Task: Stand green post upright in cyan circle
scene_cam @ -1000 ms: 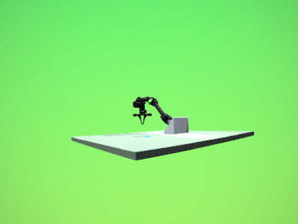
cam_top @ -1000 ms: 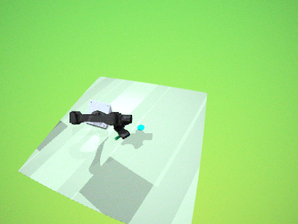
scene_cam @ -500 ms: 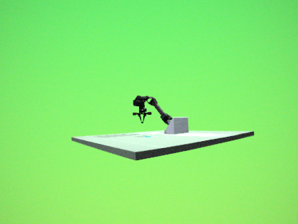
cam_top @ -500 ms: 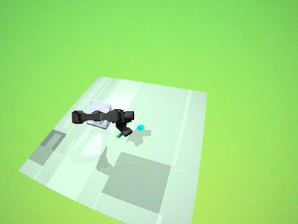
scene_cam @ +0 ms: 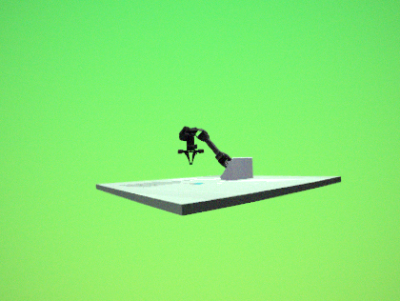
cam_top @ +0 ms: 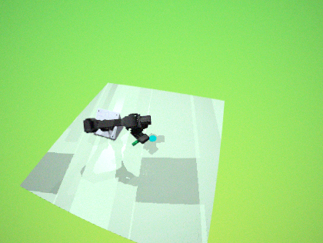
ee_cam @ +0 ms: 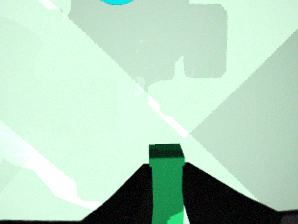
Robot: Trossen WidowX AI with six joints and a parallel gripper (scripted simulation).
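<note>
The cyan circle is 2 cm ahead of my gripper tip, 14 cm to the left of it and 14 cm below it. Also, from my gripper tip: green post 1 cm behind, 2 cm to the right.
</note>
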